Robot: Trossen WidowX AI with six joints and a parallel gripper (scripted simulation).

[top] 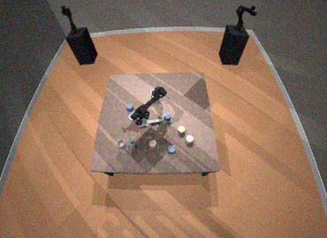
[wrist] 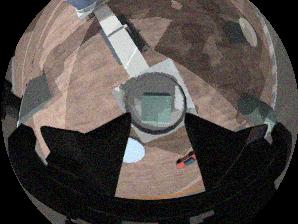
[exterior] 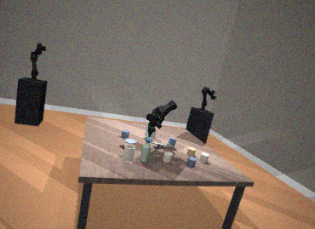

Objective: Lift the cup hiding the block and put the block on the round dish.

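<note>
Right now the round pale blue dish is 110 mm behind my gripper tip, 130 mm to the right of it and 110 mm below it. The rest, counted from my gripper tip: small balance (30 mm behind, 120 mm to the left, 90 mm below); small red object (50 mm ahead, 220 mm to the right, 100 mm below); beam (30 mm behind, 120 mm to the left, 70 mm below).
</note>
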